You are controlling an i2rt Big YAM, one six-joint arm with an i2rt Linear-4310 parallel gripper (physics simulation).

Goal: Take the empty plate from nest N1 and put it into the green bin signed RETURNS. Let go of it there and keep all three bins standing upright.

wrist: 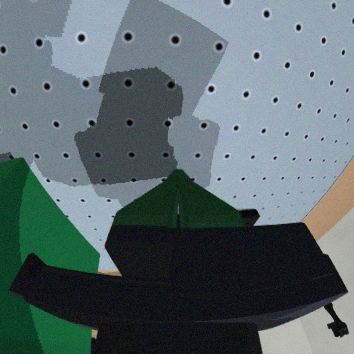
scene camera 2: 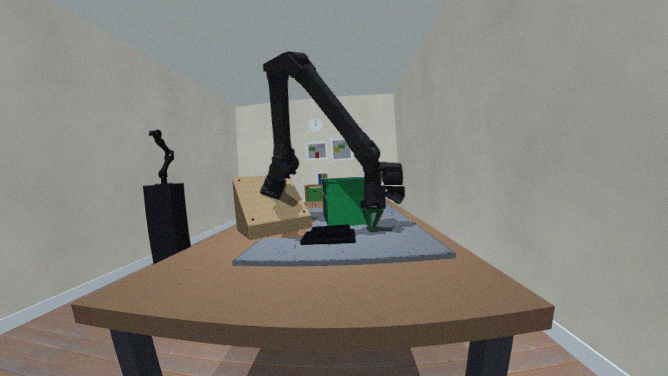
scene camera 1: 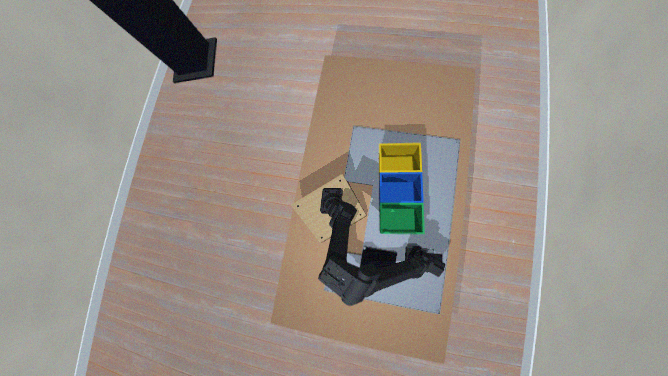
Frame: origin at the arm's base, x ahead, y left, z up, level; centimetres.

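Seen in the pictures: gripper, between the fingertips: (wrist: 177,175) (scene camera 2: 371,230) (scene camera 1: 408,258); arm's base, origin of its link: (scene camera 2: 273,187) (scene camera 1: 330,200).
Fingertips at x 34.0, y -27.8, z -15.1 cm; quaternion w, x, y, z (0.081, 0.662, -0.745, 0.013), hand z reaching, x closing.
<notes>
Offsets run from my fingertips to a thing's top centre. "*": to the spot under its first point. Level surfaces: height alone.
My gripper (scene camera 2: 372,228) (wrist: 177,175) is shut, its green fingers together with nothing between them. It points down close over the grey pegboard @[dz -0.6 cm] (scene camera 1: 440,165) (scene camera 2: 275,254) (wrist: 280,65), beside the green bin @[dy +18.2, dx -4.0, dz +17.3 cm] (scene camera 1: 402,227) (scene camera 2: 345,200) (wrist: 60,280). In scene camera 1 its fingers are hidden under the wrist. The green bin stands upright and looks empty; its sign cannot be read. A low black piece @[dy -0.6, dx -13.8, dz +2.3 cm] (scene camera 1: 378,256) (scene camera 2: 327,235) lies on the pegboard near the gripper; a small part @[* dy -7.7, dx -7.8, dz +0.5 cm] (wrist: 251,216) shows behind the fingers. I cannot tell nest N1 or the plate apart on it.
The blue bin @[dy +31.3, dx -3.3, dz +17.3 cm] (scene camera 1: 401,190) and yellow bin @[dy +44.4, dx -2.5, dz +17.3 cm] (scene camera 1: 401,162) stand upright in a row beyond the green one. The arm rises from a sloped wooden block (scene camera 1: 312,212) (scene camera 2: 272,215) beside the pegboard. A black pedestal (scene camera 2: 167,220) with another small arm (scene camera 2: 165,155) stands off the table.
</notes>
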